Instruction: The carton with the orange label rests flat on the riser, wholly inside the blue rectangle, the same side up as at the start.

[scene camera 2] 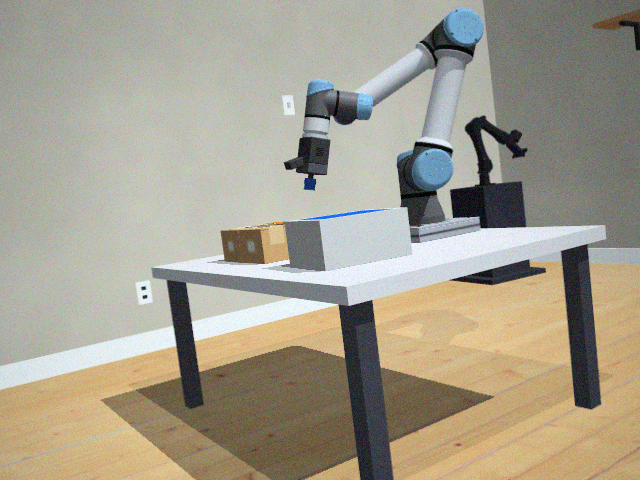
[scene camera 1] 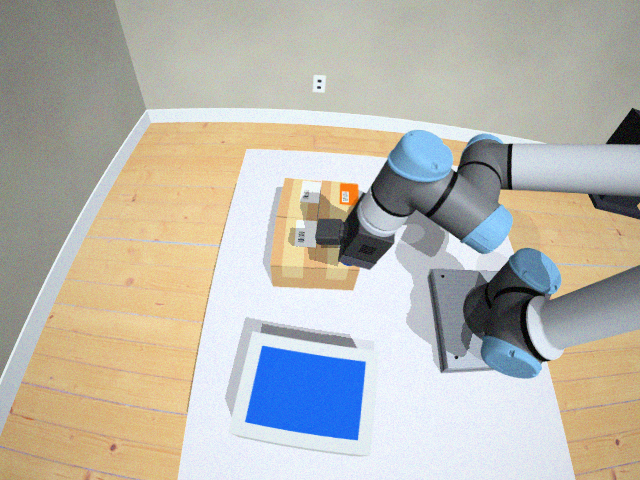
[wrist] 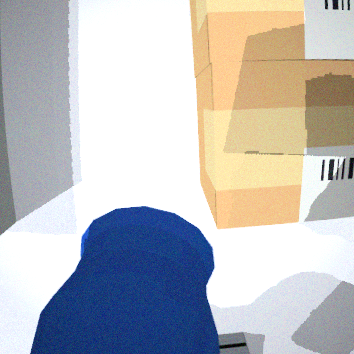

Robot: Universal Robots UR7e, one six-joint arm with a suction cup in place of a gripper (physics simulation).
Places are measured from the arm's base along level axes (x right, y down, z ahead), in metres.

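Pixels of known places: hand, tool point: [scene camera 2: 309, 189] [wrist: 145, 262]; arm's base, link origin: [scene camera 2: 421, 222] [scene camera 1: 489, 314].
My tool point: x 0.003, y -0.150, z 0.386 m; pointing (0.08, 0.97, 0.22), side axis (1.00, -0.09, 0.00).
Observation:
For each thing: its top centre in the pictures, then the offset to it from my tool point. Level surfaces: height alone.
- carton with the orange label, top centre: [scene camera 1: 339, 199] dx +0.243, dy +0.094, dz +0.035 m
- white riser, top centre: [scene camera 1: 307, 392] [scene camera 2: 344, 214] dx -0.256, dy +0.075, dz +0.034 m
- blue rectangle, top centre: [scene camera 1: 307, 392] [scene camera 2: 344, 214] dx -0.256, dy +0.075, dz +0.034 m
- white table, surface height: dy +0.195 m
The carton with the orange label [scene camera 1: 333, 192] stands at the back right of a close group of brown cartons, its orange label facing up; the arm covers part of it. That label does not show in the wrist view. The white riser [scene camera 1: 299, 439] [scene camera 2: 361, 237] stands apart, in front of the group, with the blue rectangle [scene camera 1: 307, 392] [scene camera 2: 351, 212] bare on its top. My gripper [scene camera 2: 309, 183] [wrist: 147, 240], a blue suction cup, is open and holds nothing. It hangs well above the cartons' height, near the group's front right side, with a gap below it.
Neighbouring cartons [scene camera 1: 293, 276] [scene camera 2: 248, 245] [wrist: 257, 205] with pale tape and white labels stand against one another in the group. The arm's grey base plate [scene camera 1: 449, 320] [scene camera 2: 449, 229] is on the white table [scene camera 1: 217, 413] [scene camera 2: 506, 248] to the right. A dark pedestal [scene camera 2: 504, 204] stands behind.

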